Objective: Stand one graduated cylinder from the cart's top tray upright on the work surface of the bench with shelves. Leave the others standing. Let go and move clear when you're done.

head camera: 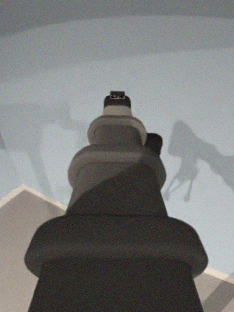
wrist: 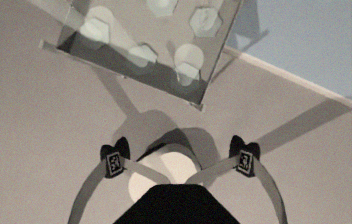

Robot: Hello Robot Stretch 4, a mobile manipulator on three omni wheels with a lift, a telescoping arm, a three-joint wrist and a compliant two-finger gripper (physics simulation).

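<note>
The cart shows from above at the upper part of the wrist view, its tray tilted across the picture. Several pale, translucent graduated cylinders stand on it on hexagonal bases; one cylinder is near the tray's lower right corner, another near its left side. My gripper is open in the wrist view, its fingertips wide apart and below the tray in the picture, with no cylinder between them. In the head view the arm hides the gripper and the cart. The bench with shelves does not show.
A pale round shape with a dark edge shows low between the fingers; I cannot tell what it is. The blue-grey wall rises behind the cart, with a light skirting strip at its foot. Shadows of the robot fall on wall and floor.
</note>
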